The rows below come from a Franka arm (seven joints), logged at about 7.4 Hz.
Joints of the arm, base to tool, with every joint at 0 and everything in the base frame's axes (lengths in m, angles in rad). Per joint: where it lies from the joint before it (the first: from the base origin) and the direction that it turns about. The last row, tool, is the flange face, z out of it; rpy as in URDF.
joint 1: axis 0 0 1 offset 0.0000 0.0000 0.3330
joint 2: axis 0 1 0 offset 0.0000 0.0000 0.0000
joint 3: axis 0 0 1 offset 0.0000 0.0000 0.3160
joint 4: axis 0 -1 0 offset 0.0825 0.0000 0.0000
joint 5: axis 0 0 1 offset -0.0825 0.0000 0.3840
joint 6: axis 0 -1 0 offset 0.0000 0.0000 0.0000
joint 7: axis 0 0 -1 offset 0.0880 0.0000 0.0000
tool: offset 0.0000 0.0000 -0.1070 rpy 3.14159 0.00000 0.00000
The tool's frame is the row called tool.
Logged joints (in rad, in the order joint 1, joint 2, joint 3, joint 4, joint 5, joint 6, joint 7), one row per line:
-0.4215 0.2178 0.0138 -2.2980 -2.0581 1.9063 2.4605
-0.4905 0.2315 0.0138 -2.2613 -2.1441 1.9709 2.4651
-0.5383 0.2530 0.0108 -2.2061 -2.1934 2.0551 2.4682
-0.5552 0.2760 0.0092 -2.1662 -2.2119 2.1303 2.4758
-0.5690 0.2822 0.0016 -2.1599 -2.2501 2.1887 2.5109
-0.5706 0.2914 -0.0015 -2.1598 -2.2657 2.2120 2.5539
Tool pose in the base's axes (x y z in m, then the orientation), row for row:
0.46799 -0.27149 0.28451 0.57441 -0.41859 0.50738 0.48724
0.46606 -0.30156 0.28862 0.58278 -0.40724 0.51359 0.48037
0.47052 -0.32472 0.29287 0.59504 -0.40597 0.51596 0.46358
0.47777 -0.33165 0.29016 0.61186 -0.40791 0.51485 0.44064
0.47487 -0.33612 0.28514 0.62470 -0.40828 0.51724 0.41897
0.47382 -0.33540 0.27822 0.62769 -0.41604 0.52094 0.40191
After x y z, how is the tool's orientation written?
As a quaternion, x y z w.
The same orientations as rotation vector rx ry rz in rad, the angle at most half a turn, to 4 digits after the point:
1.3969 -1.0180 1.2339
1.4216 -0.9934 1.2528
1.4623 -0.9977 1.2680
1.5193 -1.0129 1.2784
1.5665 -1.0238 1.2971
1.5865 -1.0515 1.3167

